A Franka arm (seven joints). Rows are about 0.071 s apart.
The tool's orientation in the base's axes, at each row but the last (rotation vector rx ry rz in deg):
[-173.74, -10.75, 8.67]
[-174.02, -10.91, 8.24]
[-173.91, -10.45, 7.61]
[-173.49, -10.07, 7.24]
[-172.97, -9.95, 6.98]
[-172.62, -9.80, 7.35]
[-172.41, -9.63, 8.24]
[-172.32, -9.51, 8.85]
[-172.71, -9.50, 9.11]
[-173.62, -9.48, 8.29]
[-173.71, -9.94, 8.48]
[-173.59, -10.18, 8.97]
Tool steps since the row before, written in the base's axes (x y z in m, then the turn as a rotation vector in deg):
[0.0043, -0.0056, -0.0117, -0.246, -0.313, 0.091]
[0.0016, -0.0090, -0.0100, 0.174, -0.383, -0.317]
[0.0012, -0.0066, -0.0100, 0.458, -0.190, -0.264]
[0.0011, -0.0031, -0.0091, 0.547, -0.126, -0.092]
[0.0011, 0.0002, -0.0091, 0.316, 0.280, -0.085]
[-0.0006, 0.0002, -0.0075, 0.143, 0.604, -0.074]
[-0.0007, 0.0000, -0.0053, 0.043, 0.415, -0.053]
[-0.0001, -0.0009, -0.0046, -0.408, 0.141, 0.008]
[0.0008, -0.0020, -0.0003, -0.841, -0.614, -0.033]
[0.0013, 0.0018, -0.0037, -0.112, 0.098, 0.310]
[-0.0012, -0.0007, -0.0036, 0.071, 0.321, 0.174]
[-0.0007, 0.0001, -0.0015, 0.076, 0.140, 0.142]
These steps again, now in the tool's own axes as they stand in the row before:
[0.0046, 0.0073, 0.0106, -0.291, 0.271, -0.093]
[0.0013, 0.0101, 0.0090, 0.150, 0.431, 0.263]
[0.0012, 0.0077, 0.0092, 0.451, 0.267, 0.202]
[0.0014, 0.0042, 0.0086, 0.533, 0.195, 0.030]
[0.0018, 0.0010, 0.0089, 0.352, -0.232, 0.088]
[0.0000, 0.0007, 0.0075, 0.218, -0.571, 0.130]
[-0.0002, 0.0006, 0.0053, 0.096, -0.398, 0.097]
[0.0002, 0.0015, 0.0044, -0.388, -0.182, 0.053]
[0.0006, 0.0021, 0.0000, -0.899, 0.524, 0.057]
[0.0018, -0.0012, 0.0037, -0.127, -0.142, -0.286]
[-0.0009, 0.0009, 0.0036, 0.092, -0.328, -0.149]
[-0.0005, 0.0000, 0.0016, 0.078, -0.145, -0.135]

